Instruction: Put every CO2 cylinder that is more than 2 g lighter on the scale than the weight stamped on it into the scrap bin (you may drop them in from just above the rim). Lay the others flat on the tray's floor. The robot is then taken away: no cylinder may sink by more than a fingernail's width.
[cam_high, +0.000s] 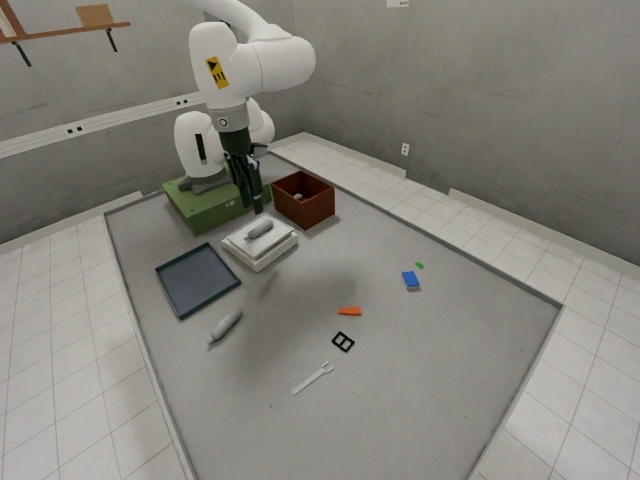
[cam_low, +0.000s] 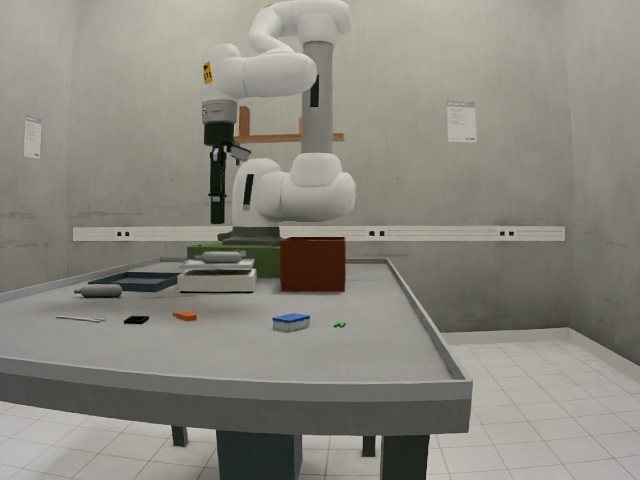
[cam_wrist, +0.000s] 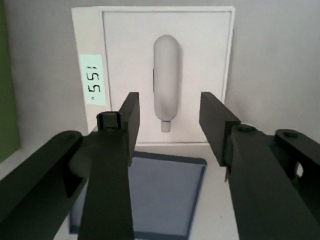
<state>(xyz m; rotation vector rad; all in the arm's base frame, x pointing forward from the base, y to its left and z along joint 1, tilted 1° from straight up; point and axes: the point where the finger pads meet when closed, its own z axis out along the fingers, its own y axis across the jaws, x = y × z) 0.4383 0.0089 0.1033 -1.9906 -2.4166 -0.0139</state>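
Now: the scale plate 140 mm below my hand. From my hand the other things lie so: white scale (10 mm behind, 150 mm below); then red-brown scrap bin (80 mm behind, 230 mm to the left, 160 mm below); then dark blue tray (10 mm behind, 230 mm to the right, 180 mm below).
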